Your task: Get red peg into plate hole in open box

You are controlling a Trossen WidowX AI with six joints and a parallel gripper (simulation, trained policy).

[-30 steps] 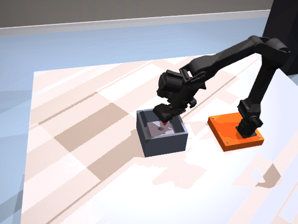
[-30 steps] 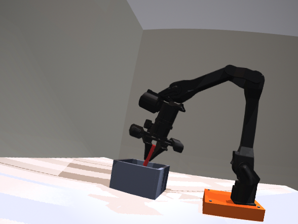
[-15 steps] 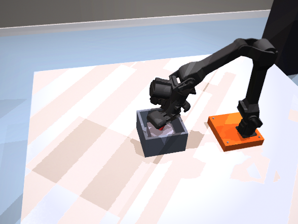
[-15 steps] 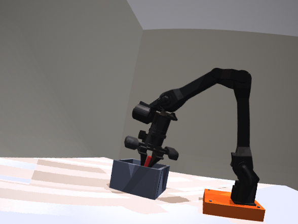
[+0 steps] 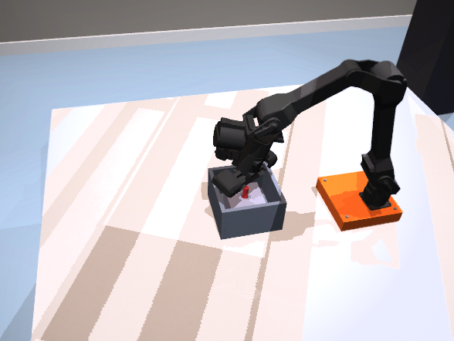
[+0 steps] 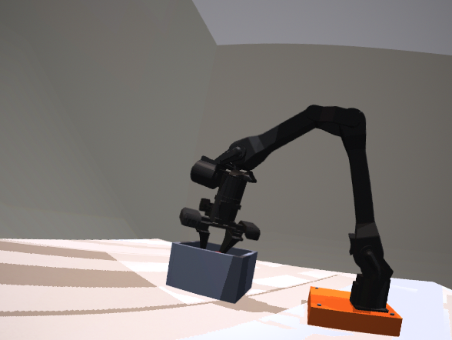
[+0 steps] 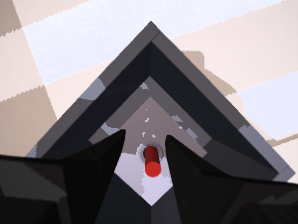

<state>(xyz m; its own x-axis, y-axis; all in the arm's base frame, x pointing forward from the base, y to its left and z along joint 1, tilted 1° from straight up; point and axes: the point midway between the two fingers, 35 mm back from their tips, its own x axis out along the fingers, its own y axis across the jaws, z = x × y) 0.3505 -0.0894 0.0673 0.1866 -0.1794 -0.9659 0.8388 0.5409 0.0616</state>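
Now: the red peg 2 cm behind my gripper tip, 1 cm to the left of it and 2 cm below it. Also, from my gripper tip: grey box (2 cm behind, 1 cm to the left, 4 cm below).
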